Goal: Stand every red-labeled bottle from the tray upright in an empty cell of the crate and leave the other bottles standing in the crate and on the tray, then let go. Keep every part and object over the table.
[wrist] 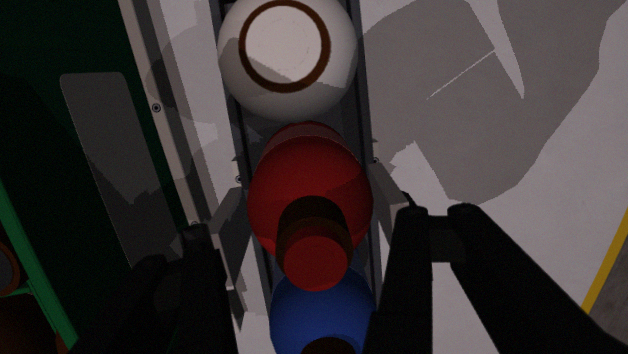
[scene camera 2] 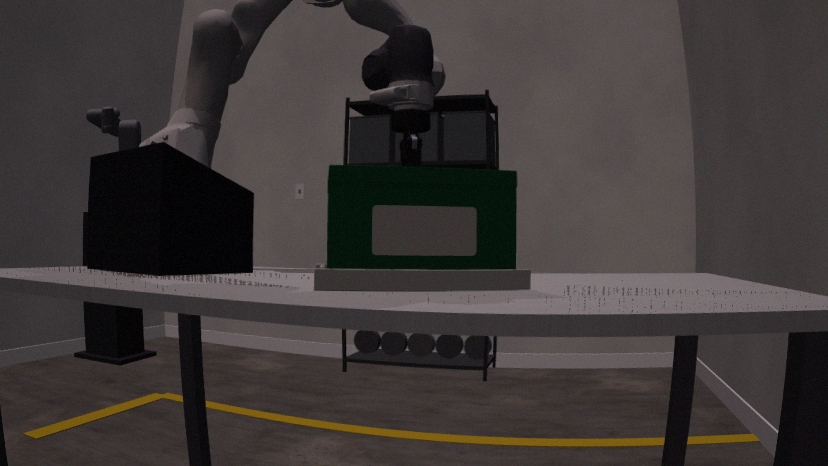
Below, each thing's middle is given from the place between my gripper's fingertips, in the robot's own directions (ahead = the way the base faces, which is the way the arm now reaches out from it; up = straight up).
Now: hand 10 mm above the red-labeled bottle (wrist: 309,204). Round my hand: white-labeled bottle (wrist: 288,69) 80 mm behind, 20 mm to the right, 10 mm below.
